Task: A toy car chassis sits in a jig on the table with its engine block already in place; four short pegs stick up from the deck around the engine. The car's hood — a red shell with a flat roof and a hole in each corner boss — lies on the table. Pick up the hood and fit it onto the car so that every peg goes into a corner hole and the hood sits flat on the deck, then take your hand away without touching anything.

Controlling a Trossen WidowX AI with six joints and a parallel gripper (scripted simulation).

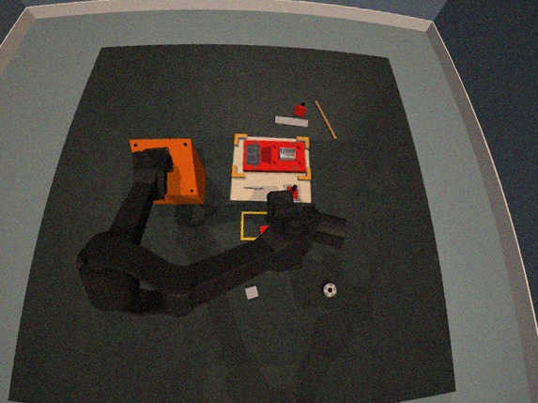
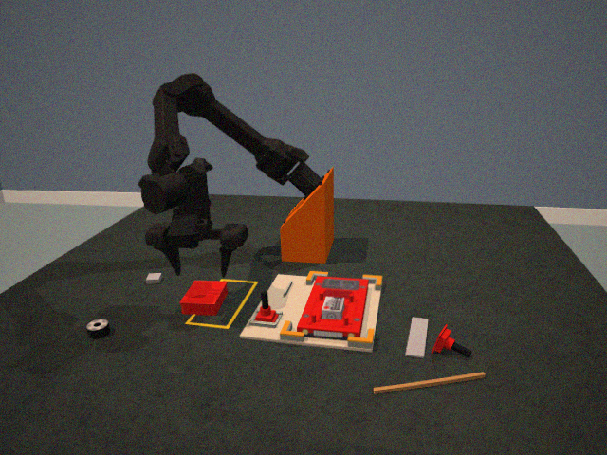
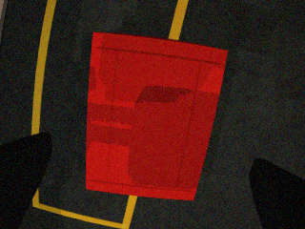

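The red hood lies 5 cm below my gripper tip. The rest, counted from my gripper tip: grey engine block (5 cm ahead, 27 cm to the left, 4 cm below); then wooden stick (21 cm ahead, 42 cm to the left, 6 cm below); then white bar (8 cm ahead, 41 cm to the left, 6 cm below).
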